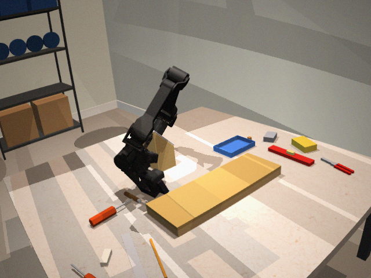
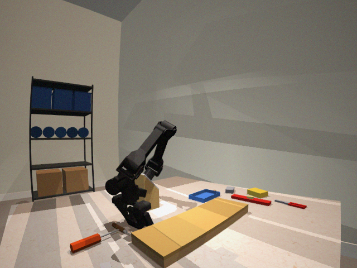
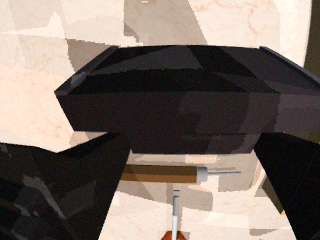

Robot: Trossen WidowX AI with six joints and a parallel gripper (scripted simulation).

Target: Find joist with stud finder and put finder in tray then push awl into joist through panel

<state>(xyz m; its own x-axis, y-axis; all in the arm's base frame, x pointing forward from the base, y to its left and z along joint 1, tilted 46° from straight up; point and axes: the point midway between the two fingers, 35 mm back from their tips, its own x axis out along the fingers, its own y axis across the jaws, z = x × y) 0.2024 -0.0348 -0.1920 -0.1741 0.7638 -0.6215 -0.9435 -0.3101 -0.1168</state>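
My gripper tip is 20 mm short of the awl, 50 mm to the left of it and 20 mm above it. Round my gripper tip: stud finder 10 mm ahead, 10 mm to the left; pencil 330 mm ahead, 120 mm to the right, 20 mm below; ruler 320 mm ahead, 180 mm to the right, 30 mm below.
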